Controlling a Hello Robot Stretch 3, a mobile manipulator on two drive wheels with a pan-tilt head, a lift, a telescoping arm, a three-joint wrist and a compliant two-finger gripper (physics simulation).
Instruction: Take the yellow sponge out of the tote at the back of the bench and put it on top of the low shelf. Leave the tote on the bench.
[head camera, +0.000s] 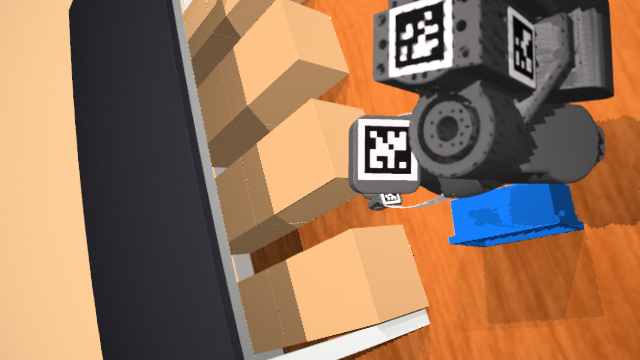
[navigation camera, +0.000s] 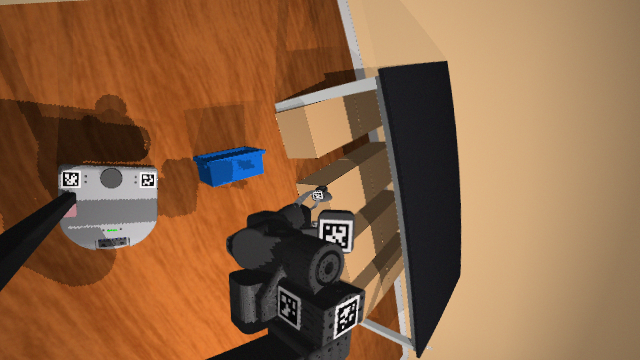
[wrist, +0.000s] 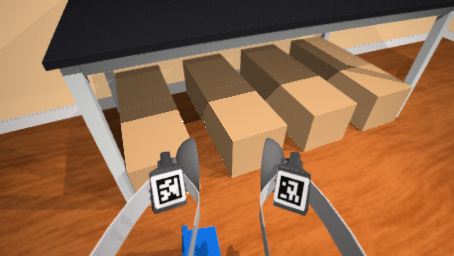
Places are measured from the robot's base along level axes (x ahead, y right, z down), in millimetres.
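Where they show: gripper, fingertip midpoint: (navigation camera: 324, 208); robot's base, origin of the base link: (navigation camera: 111, 177).
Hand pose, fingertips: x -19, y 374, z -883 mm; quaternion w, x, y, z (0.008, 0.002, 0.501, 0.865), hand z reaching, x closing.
Each offset is from my fingertips to the top centre of the thing. Level surfaces: height alone.
My gripper (wrist: 230, 157) is open, with nothing between its two fingers. In the wrist view it hangs in front of the black-topped table @(dz +120 mm) (head camera: 145, 175) (navigation camera: 425, 190) (wrist: 225, 25), with cardboard boxes beyond the fingertips. In the head and navigation views the wrist hides much of the gripper. The visible stretch of the black top bears no tote. The yellow sponge, a tote on a bench and the low shelf do not show in these views.
A blue bin @(dz +682, dx +93, dy +143 mm) (head camera: 515, 215) (navigation camera: 232, 170) (wrist: 202, 242) stands on the floor near the arm. Several cardboard boxes @(dz +612, dx -42, dy +903 mm) (head camera: 300, 155) @(dz +612, dx +377, dy +714 mm) (navigation camera: 332, 125) (wrist: 155, 135) stick out from under the table between its grey legs. My base (navigation camera: 110, 215) is left of the bin in the navigation view.
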